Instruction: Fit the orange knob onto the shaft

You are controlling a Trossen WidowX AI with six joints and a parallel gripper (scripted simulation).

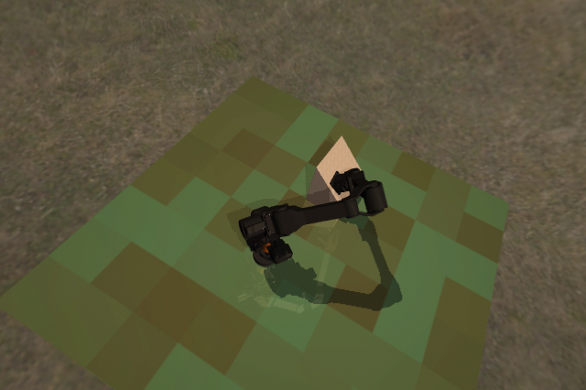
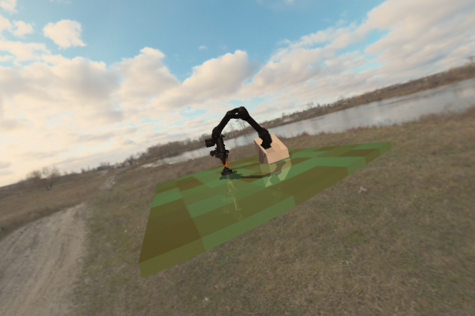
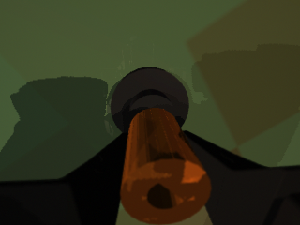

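My gripper tip is now 20 mm below the orange knob. Round my gripper tip: dark round pedestal (40 mm below).
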